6 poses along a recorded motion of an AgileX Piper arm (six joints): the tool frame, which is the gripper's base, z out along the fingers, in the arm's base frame.
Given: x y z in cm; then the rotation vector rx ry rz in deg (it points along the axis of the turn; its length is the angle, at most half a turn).
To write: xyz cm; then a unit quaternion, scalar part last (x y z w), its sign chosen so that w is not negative. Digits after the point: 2 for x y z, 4 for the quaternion.
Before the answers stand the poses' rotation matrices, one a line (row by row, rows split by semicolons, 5 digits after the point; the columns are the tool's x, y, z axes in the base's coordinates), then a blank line. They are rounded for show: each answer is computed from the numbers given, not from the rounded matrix.
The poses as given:
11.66 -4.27 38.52 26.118 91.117 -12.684
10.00 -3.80 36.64 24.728 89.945 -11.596
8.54 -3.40 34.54 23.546 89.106 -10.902
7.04 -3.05 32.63 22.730 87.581 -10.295
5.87 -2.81 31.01 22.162 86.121 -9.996
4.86 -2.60 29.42 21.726 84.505 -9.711
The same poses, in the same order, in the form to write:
-0.01622 0.41775 0.90842; 0.15376 0.89877 -0.41057; -0.98798 0.13302 -0.07881
0.00427 0.39234 0.91981; 0.14621 0.90969 -0.38870; -0.98924 0.13615 -0.05348
0.01855 0.37285 0.92771; 0.13819 0.91800 -0.37171; -0.99023 0.13510 -0.03450
0.04485 0.35754 0.93282; 0.13148 0.92352 -0.36030; -0.99030 0.13881 -0.00559
0.06974 0.34791 0.93493; 0.12451 0.92685 -0.35419; -0.98976 0.14111 0.02132
0.09741 0.33956 0.93553; 0.11850 0.92935 -0.34966; -0.98816 0.14492 0.05029

11.66 -4.27 38.52 0.2024 0.7060 -0.0983 0.6715
10.00 -3.80 36.64 0.1924 0.6998 -0.0902 0.6820
8.54 -3.40 34.54 0.1837 0.6953 -0.0851 0.6896
7.04 -3.05 32.63 0.1781 0.6863 -0.0807 0.7005
5.87 -2.81 31.01 0.1743 0.6775 -0.0786 0.7103
4.86 -2.60 29.42 0.1716 0.6674 -0.0767 0.7206

